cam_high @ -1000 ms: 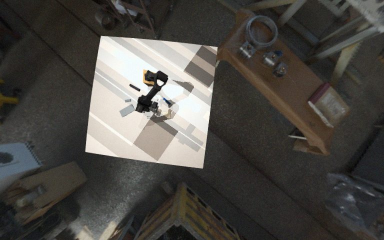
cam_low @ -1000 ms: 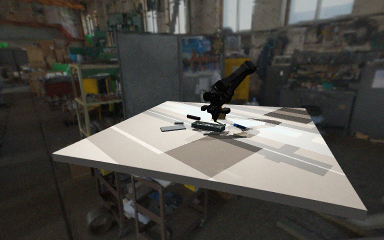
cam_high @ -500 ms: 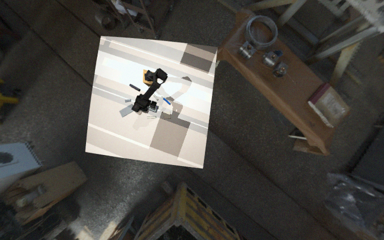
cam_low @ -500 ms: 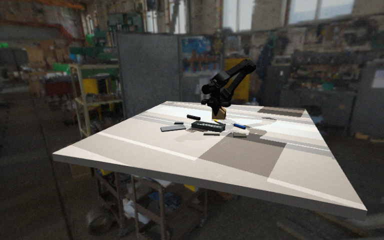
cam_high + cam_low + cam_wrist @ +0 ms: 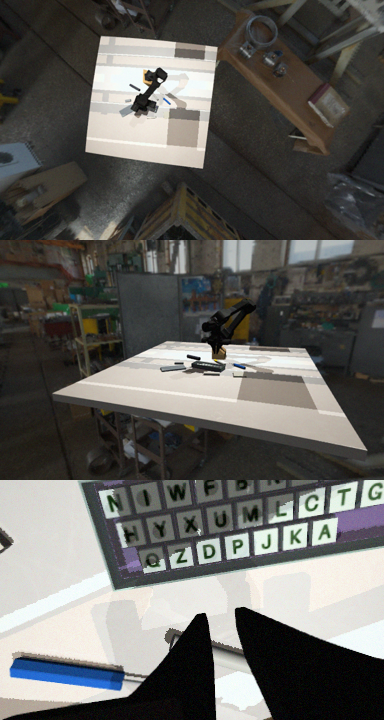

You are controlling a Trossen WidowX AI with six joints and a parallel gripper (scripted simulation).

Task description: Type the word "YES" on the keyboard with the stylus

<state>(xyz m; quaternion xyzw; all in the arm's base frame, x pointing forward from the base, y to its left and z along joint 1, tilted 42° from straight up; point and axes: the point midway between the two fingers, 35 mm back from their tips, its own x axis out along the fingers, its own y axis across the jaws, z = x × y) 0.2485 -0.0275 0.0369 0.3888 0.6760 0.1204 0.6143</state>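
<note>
Right now my gripper tip is 13 cm to the right of the blue pen, 9 cm above it and 5 cm past it. The rest, counted from my gripper tip: black cylinder: 19 cm behind, 18 cm to the right, 8 cm below; yellow-tipped stylus: 10 cm behind, 9 cm below, 1 cm to the left; pale pad: 15 cm to the left, 12 cm ahead, 9 cm below.
</note>
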